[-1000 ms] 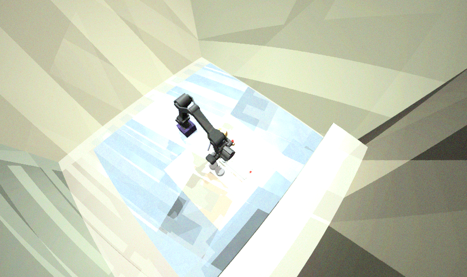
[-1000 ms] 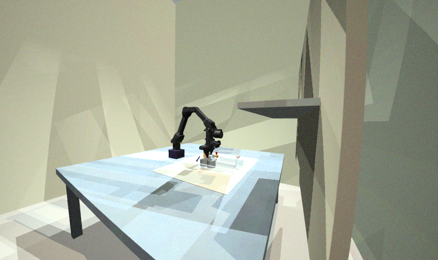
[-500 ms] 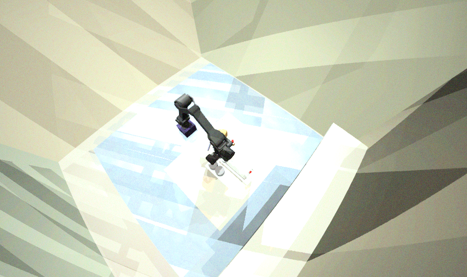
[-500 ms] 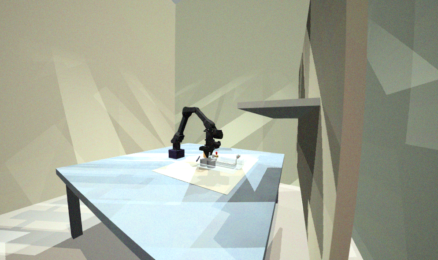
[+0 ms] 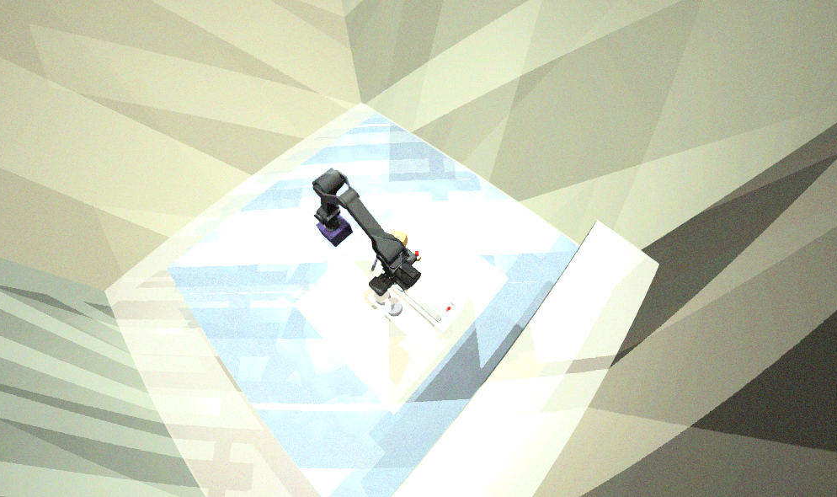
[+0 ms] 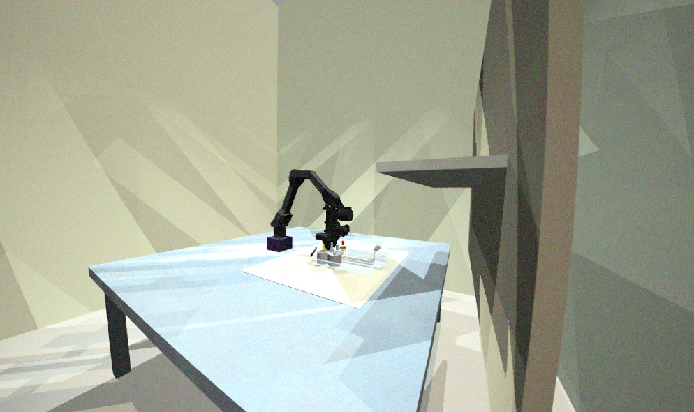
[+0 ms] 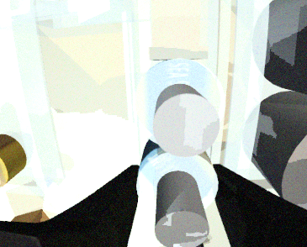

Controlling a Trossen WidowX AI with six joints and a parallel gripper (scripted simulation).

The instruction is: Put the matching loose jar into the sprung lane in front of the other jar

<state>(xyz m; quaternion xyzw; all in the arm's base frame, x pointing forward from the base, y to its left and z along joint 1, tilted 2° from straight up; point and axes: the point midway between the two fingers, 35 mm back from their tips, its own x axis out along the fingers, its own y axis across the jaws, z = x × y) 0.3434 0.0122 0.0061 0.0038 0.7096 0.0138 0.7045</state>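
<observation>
The white mat is 50 mm ahead of my gripper tip, 10 mm to the right of it and 40 mm below it. The rest, counted from my gripper tip: pusher lane: 140 mm ahead, 30 mm to the left, 20 mm below.
</observation>
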